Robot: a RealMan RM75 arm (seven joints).
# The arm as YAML. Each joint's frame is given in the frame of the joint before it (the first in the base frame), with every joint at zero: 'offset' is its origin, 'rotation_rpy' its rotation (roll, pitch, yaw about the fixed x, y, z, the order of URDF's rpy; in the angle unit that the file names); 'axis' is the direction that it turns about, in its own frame. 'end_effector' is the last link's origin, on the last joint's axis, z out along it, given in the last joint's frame.
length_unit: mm
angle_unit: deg
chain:
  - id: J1
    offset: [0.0, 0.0, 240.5]
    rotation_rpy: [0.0, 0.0, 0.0]
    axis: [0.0, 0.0, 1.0]
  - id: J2
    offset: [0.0, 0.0, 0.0]
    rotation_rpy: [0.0, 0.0, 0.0]
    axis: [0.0, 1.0, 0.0]
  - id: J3
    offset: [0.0, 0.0, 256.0]
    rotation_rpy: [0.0, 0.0, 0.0]
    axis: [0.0, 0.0, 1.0]
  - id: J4
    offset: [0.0, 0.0, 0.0]
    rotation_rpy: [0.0, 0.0, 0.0]
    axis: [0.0, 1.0, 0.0]
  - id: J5
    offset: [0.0, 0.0, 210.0]
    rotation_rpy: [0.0, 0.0, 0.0]
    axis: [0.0, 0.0, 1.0]
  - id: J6
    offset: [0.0, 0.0, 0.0]
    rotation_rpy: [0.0, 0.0, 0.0]
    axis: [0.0, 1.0, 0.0]
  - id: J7
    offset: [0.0, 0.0, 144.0]
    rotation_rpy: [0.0, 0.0, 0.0]
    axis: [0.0, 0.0, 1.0]
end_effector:
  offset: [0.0, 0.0, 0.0]
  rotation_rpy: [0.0, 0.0, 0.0]
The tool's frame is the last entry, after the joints.
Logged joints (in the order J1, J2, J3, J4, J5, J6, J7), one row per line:
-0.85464, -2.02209, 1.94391, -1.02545, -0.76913, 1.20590, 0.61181
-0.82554, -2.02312, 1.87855, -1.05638, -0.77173, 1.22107, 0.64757
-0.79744, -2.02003, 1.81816, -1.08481, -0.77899, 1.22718, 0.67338
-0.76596, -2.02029, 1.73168, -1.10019, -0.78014, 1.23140, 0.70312
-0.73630, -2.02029, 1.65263, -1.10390, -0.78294, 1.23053, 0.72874
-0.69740, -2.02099, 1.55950, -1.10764, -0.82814, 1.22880, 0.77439
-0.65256, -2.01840, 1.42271, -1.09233, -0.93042, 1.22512, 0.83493
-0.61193, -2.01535, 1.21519, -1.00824, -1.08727, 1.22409, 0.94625
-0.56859, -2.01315, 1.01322, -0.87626, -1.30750, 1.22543, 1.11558
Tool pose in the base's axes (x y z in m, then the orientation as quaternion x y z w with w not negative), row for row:
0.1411, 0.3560, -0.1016, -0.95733, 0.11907, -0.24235, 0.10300
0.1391, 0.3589, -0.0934, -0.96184, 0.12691, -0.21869, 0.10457
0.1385, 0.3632, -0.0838, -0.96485, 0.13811, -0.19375, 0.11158
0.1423, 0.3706, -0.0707, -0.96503, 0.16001, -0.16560, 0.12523
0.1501, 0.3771, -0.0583, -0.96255, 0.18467, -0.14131, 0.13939
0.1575, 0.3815, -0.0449, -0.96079, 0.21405, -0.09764, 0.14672
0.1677, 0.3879, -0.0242, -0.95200, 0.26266, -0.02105, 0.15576
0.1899, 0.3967, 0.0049, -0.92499, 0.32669, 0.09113, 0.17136
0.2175, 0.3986, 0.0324, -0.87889, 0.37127, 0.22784, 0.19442
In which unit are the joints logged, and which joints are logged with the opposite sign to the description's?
The joints are logged in radians. Opposite sign: J1, J2, J3, J5, J7.
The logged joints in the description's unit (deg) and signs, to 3 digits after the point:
48.967, 115.857, -111.378, -58.754, 44.068, 69.093, -35.054
47.300, 115.916, -107.633, -60.526, 44.217, 69.962, -37.103
45.690, 115.739, -104.173, -62.155, 44.633, 70.312, -38.582
43.886, 115.754, -99.218, -63.036, 44.699, 70.554, -40.286
42.187, 115.754, -94.689, -63.249, 44.859, 70.504, -41.754
39.958, 115.794, -89.353, -63.463, 47.449, 70.405, -44.369
37.389, 115.646, -81.515, -62.586, 53.309, 70.194, -47.838
35.061, 115.471, -69.625, -57.768, 62.296, 70.135, -54.216
32.578, 115.345, -58.053, -50.206, 74.914, 70.212, -63.918

